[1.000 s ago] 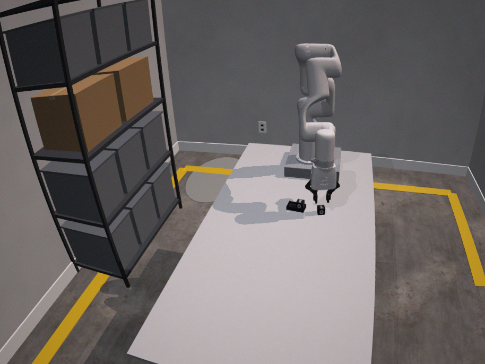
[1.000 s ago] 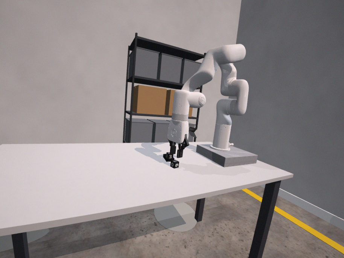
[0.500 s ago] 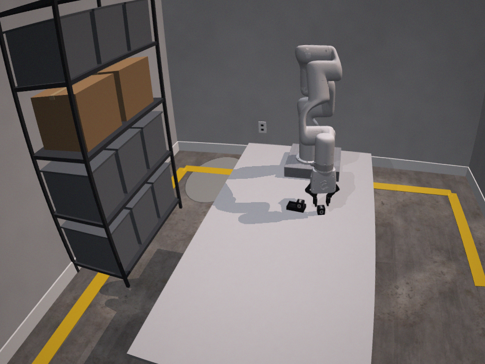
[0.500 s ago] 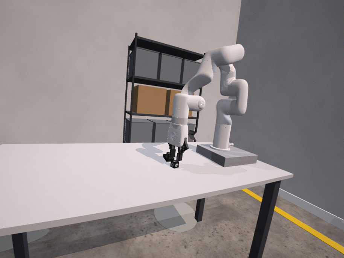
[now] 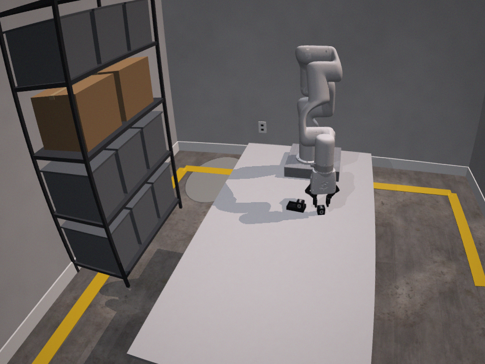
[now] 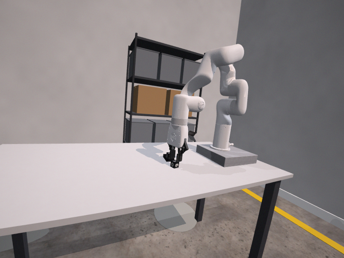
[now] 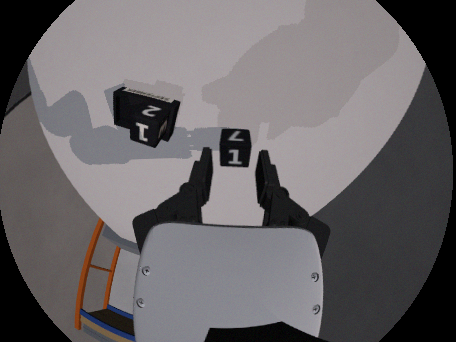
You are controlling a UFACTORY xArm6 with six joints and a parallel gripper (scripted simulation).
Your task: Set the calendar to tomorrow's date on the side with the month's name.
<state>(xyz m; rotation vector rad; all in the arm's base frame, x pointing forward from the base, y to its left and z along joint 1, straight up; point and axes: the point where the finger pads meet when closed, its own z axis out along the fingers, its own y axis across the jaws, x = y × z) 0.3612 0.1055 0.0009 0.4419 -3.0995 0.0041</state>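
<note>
Right now the black cube is 4 cm below my hand.
</note>
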